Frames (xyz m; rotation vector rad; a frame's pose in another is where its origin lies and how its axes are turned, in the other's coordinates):
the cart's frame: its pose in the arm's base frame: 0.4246 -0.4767 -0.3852 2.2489 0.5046 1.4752
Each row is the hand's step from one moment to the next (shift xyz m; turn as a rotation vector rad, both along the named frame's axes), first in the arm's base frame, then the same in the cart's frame.
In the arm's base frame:
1: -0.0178 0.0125 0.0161 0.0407 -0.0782 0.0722
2: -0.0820 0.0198 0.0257 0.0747 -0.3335 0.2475
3: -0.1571 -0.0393 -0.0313 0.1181 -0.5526 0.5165
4: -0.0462 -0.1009 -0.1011 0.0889 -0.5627 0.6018
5: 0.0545 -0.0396 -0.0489 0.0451 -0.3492 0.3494
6: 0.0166 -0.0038 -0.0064 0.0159 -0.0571 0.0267
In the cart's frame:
1: 0.0121 -0.0038 -0.0239 0.0321 0.1071 0.0219
2: -0.0010 -0.0101 -0.0876 0.0528 0.4180 0.0239
3: -0.1033 0.0051 -0.1284 0.1680 0.7469 -0.0041
4: -0.1468 0.0305 0.0073 0.2182 0.7971 -0.0605
5: -0.0374 0.0129 0.0732 0.1129 0.4815 -0.0382
6: -0.0006 0.0013 0.0181 -0.0020 0.0637 0.0126

